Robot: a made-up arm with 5 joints.
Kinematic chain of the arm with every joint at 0, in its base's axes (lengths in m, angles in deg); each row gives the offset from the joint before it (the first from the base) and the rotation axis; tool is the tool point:
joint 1: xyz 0 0 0.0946 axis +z
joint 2: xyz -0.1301 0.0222 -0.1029 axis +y
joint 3: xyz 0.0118 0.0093 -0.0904 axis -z
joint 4: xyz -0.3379 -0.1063 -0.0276 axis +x
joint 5: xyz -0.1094 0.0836 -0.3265 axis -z
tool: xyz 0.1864 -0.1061 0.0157
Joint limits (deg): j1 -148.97..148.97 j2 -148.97..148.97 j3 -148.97..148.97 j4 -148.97..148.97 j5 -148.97..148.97
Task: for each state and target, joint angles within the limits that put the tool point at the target. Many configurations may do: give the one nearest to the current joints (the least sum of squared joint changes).
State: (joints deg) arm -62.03 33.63 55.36 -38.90 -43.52
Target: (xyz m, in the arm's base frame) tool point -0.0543 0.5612 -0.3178
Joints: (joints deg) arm -67.78 25.42 59.17 -30.81 -44.27
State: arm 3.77 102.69 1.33 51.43 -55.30
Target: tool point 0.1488 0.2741 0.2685
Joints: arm -25.68 121.55 -0.80 64.46 -83.17
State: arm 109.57 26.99 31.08 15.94 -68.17
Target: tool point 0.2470 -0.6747 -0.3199
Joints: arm 127.34 25.88 20.91 -24.33 -111.29
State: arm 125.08 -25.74 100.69 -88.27 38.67
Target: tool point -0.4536 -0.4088 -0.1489
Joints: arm 104.99 -32.64 117.79 -84.44 34.73
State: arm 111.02 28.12 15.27 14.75 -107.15
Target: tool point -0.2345 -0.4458 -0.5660
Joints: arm 97.05 -11.17 19.77 -14.17 -123.34
